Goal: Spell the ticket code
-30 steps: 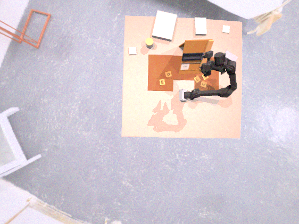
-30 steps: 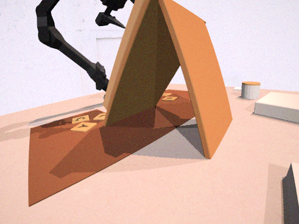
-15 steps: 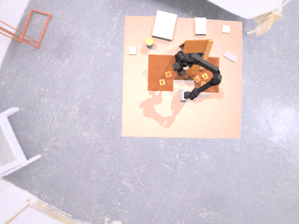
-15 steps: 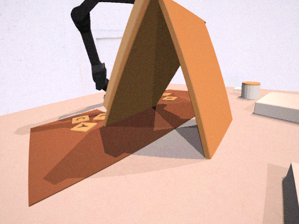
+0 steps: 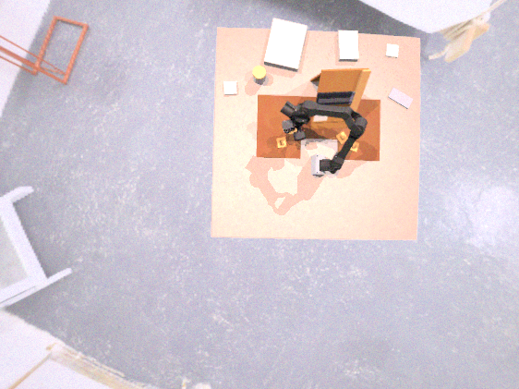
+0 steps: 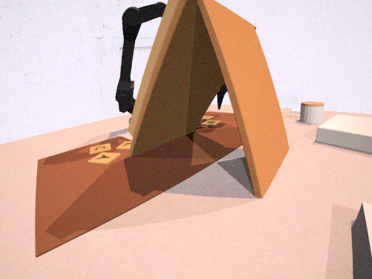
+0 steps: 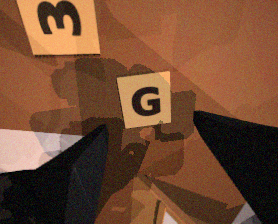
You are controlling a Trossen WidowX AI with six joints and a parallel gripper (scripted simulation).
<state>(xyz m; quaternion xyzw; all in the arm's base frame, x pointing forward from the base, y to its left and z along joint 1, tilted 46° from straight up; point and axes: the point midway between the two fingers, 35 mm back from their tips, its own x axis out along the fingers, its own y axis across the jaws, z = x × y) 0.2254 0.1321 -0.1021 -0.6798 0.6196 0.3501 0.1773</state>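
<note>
The white ticket is 70 mm ahead of my gripper tip, 160 mm to the right of it and 30 mm above it. Round my gripper tip: large white box 520 mm ahead, 50 mm to the left, 40 mm below; then brown mat 20 mm behind, 170 mm to the right, 50 mm below; then capped canister 320 mm ahead, 200 mm to the left, 20 mm below.
</note>
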